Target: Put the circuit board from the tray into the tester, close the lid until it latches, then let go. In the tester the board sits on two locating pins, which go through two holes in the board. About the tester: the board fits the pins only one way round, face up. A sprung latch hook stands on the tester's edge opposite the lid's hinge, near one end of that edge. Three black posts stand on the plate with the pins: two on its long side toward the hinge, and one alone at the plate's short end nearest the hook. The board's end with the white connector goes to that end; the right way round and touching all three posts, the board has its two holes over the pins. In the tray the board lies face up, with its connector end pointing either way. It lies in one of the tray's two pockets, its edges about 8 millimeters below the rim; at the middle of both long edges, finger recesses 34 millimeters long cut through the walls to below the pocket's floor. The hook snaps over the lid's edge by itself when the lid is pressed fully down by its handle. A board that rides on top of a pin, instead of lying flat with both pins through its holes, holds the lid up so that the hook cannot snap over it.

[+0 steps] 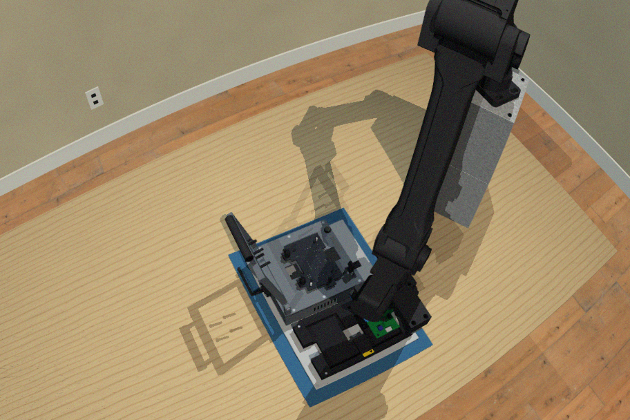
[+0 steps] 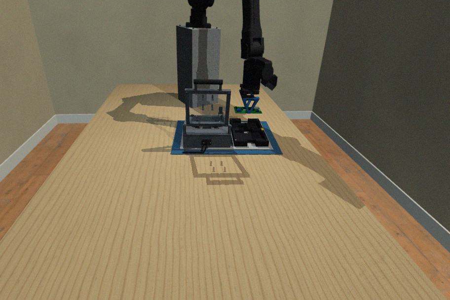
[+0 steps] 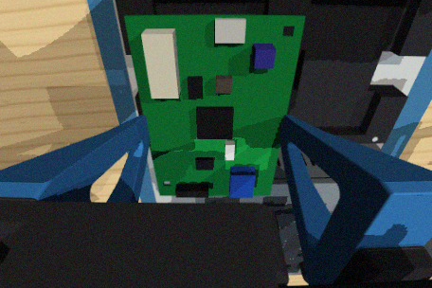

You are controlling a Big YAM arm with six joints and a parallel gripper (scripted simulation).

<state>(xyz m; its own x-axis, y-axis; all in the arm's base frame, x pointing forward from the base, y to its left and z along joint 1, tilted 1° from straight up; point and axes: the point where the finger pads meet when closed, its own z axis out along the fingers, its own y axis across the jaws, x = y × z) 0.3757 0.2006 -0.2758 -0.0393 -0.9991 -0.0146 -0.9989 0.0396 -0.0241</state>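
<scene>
Right now the black latch hook is 11 cm to the right of my hand, 1 cm below it and 1 cm behind it. Round my hand: grey tester (14 cm to the right, 8 cm ahead, 2 cm above); lid (18 cm to the right, 18 cm ahead, 8 cm above); green circuit board (right at my hand).
</scene>
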